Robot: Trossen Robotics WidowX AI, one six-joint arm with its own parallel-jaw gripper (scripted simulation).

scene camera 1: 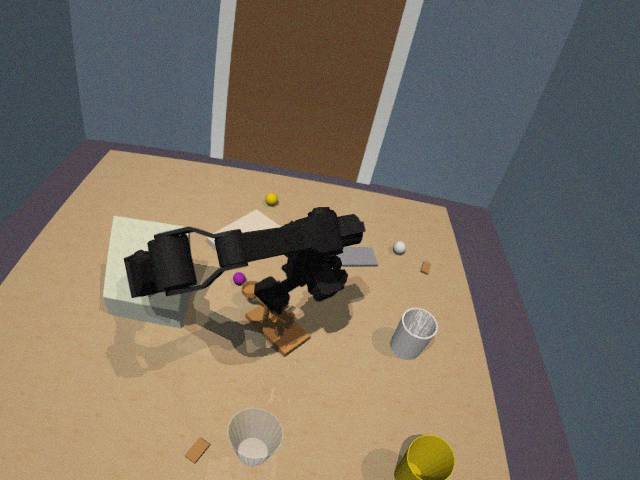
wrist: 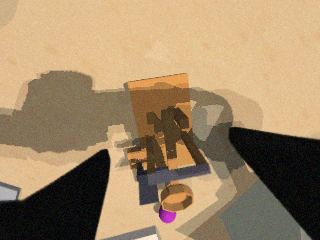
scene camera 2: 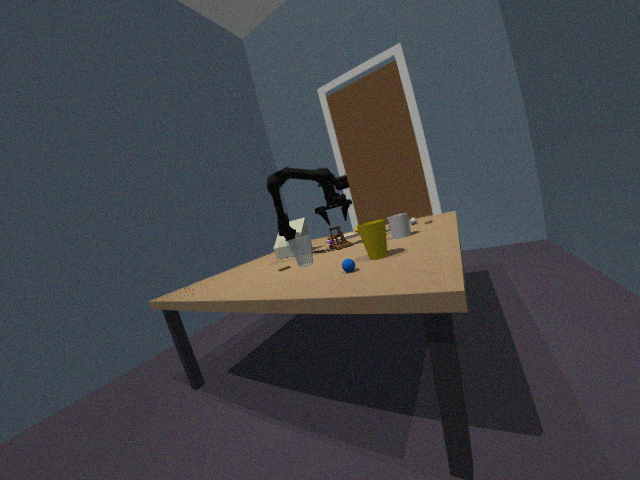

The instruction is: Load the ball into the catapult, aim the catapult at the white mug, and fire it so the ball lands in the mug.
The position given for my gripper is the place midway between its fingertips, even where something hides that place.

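Scene camera 1: my gripper (scene camera 1: 294, 302) open, holding nothing; wooden catapult (scene camera 1: 282, 331); white mug (scene camera 1: 416, 327). Scene camera 2: yellow mug (scene camera 2: 373, 234). Wrist view: wooden catapult (wrist: 161, 105), my gripper (wrist: 170, 143). Yellow mug out of frame in the wrist view. White mug out of frame in the wrist view.
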